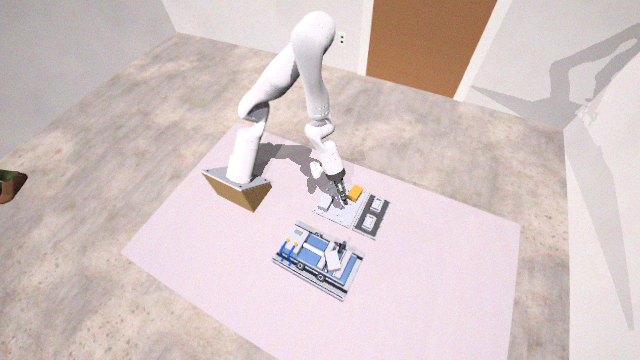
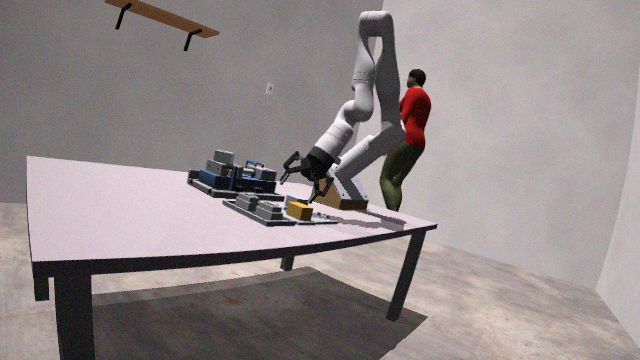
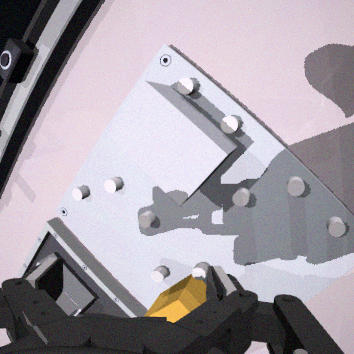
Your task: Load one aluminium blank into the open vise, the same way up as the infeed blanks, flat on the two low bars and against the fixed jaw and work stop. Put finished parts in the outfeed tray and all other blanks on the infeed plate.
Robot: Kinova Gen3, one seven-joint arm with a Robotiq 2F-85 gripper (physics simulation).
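Places are measured from the arm's base along level axes (x left, y down, z back), in metres.
Pixels of known places: gripper, between the fingertips: (image 1: 344, 197) (image 2: 293, 194) (image 3: 134, 278); arm's base, origin of its link: (image 1: 239, 179) (image 2: 339, 172).
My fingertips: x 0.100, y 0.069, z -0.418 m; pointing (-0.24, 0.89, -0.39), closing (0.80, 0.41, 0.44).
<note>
Ahead of a thing's pixels: the offset from my fingertips to its top centre. "spot": to the spot under its first point. Level surfaces: height alone.
My gripper (image 1: 344, 202) (image 2: 297, 192) (image 3: 134, 278) is open and empty, low over the infeed plate (image 1: 340, 220) (image 3: 120, 150), beside an orange block @(dx +0.054, dy +0.016, dz -0.032 m) (image 1: 355, 193) (image 2: 300, 211) (image 3: 180, 300). A plain grey blank @(dx -0.032, dy +0.016, dz +0.070 m) (image 1: 325, 203) (image 3: 185, 140) sits on the plate's other side, against two pins. A plain grey block @(dx -0.275, dy -0.072, dz -0.048 m) (image 1: 333, 259) (image 2: 223, 157) rests askew on top of the vise @(dx -0.257, dy -0.039, dz +0.017 m) (image 1: 314, 258) (image 2: 215, 178), standing above the jaws. Two stepped parts @(spot: dx +0.034, dy +0.033, dz -0.135 m) (image 1: 377, 204) @(spot: dx -0.055, dy +0.033, dz -0.125 m) (image 1: 369, 222) (image 2: 246, 201) (image 2: 269, 210) sit in the dark outfeed tray (image 1: 372, 236) (image 3: 75, 260). The low bars cannot be made out.
Short pins (image 3: 296, 186) (image 3: 113, 184) rise from the infeed plate. Blue handles @(spot: dx -0.286, dy +0.000, dz +0.137 m) (image 1: 284, 250) with orange tips stand at the vise's far end from the block. My arm's wedge base (image 1: 235, 195) is on the table @(dy +0.060 m) (image 1: 425, 280). A person (image 2: 416, 115) stands behind the arm.
</note>
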